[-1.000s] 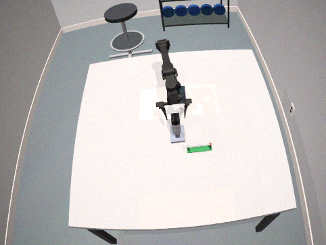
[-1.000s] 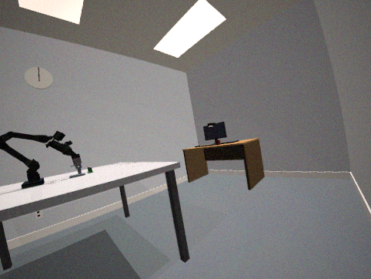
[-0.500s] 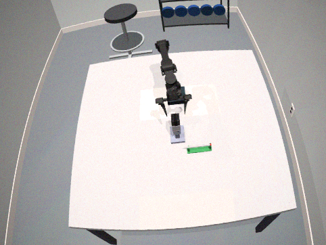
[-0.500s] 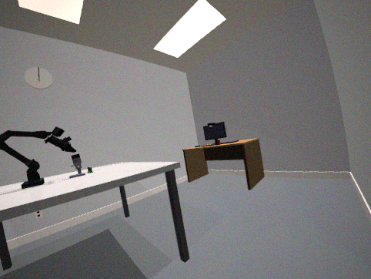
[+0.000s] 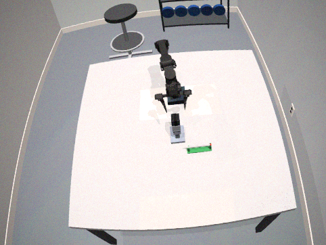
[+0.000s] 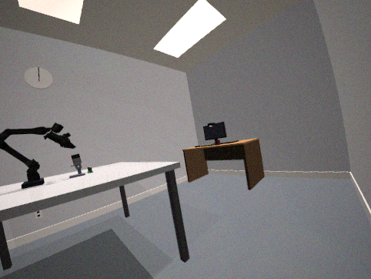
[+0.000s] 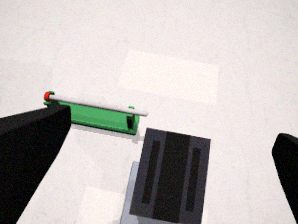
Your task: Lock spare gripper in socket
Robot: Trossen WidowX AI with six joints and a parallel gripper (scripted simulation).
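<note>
My gripper tip is 210 mm above the green cradle, 120 mm short of it and 90 mm to the right of it. The rest, counted from my gripper tip: spare gripper: 110 mm below, 10 mm to the right; then mount: 190 mm below, 10 mm behind.
</note>
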